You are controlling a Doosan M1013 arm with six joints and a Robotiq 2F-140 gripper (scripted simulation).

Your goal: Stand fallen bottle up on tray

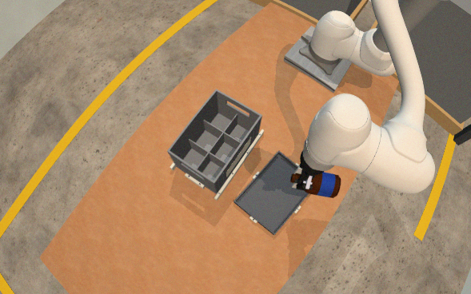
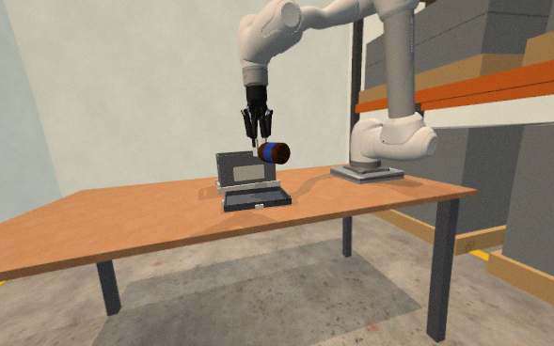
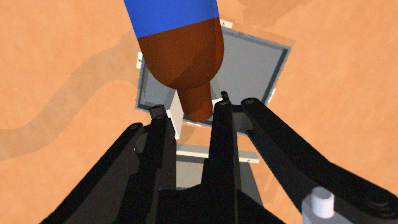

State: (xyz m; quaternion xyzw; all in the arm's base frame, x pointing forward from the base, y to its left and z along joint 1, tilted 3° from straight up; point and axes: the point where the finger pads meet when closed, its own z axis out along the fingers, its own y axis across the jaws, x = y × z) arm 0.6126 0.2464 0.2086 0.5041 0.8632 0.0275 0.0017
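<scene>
Now: hand 3 cm past the bottle, 5 cm to the right of it and 2 cm above it. From my hand the other things lie so: grey crate (5 cm ahead, 29 cm to the right, 14 cm below); grey tray (3 cm ahead, 3 cm to the right, 21 cm below).
</scene>
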